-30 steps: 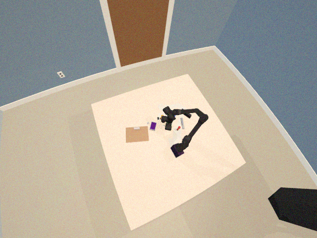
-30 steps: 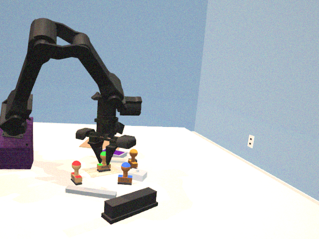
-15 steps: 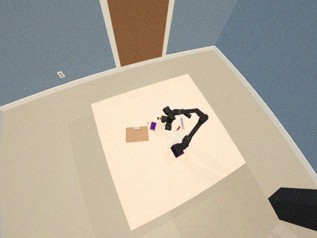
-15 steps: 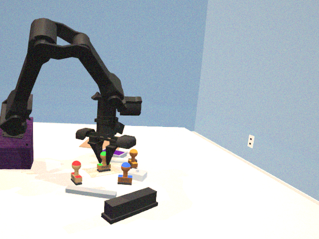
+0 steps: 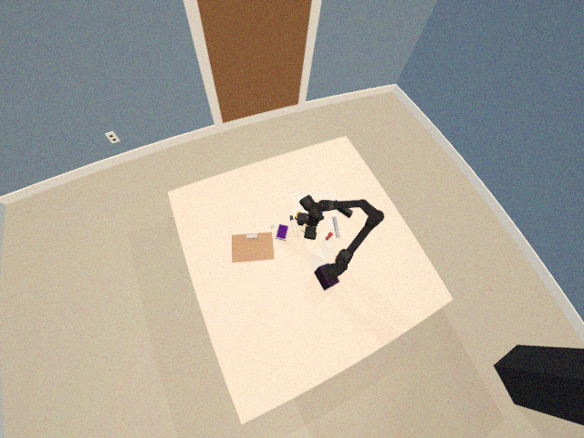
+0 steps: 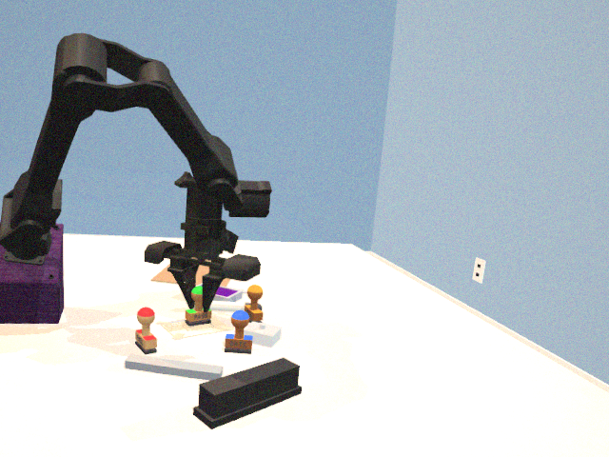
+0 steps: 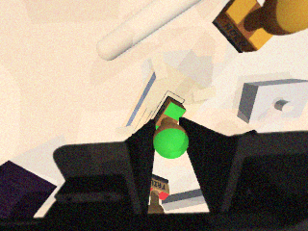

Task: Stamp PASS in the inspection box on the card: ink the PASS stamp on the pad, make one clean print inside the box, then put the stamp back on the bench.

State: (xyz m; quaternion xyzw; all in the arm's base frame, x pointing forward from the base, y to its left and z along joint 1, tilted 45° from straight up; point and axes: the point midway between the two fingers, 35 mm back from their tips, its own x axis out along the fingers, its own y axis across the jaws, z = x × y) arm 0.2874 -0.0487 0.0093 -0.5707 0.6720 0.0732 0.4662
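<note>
Right now the pale card is 3 cm below my gripper tip. Also, from my gripper tip: white pen 7 cm ahead, 7 cm to the left, 2 cm below; orange-knobbed stamp 10 cm ahead, 3 cm to the left, 1 cm below; green-knobbed stamp right at my gripper tip.
</note>
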